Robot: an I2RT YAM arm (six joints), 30 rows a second.
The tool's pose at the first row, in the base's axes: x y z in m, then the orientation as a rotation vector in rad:
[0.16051, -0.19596, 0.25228, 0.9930, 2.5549, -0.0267]
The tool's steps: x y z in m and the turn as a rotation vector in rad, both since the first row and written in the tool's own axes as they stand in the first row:
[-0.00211, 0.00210, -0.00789, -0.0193, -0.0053, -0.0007]
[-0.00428, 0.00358, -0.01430, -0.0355, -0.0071, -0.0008]
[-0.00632, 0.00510, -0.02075, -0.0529, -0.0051, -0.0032]
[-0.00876, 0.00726, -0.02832, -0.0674, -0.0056, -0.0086]
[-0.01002, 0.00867, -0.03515, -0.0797, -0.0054, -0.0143]
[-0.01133, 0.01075, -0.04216, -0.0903, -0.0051, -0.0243]
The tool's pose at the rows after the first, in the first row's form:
[0.16048, -0.19450, 0.26059, 0.9835, 2.5459, -0.0049]
[0.16061, -0.19377, 0.26747, 0.9769, 2.5404, 0.0148]
[0.16067, -0.19293, 0.27436, 0.9677, 2.5390, 0.0372]
[0.16101, -0.19169, 0.28250, 0.9553, 2.5375, 0.0538]
[0.16034, -0.19036, 0.28942, 0.9434, 2.5372, 0.0679]
[0.16007, -0.18854, 0.29662, 0.9268, 2.5394, 0.0786]

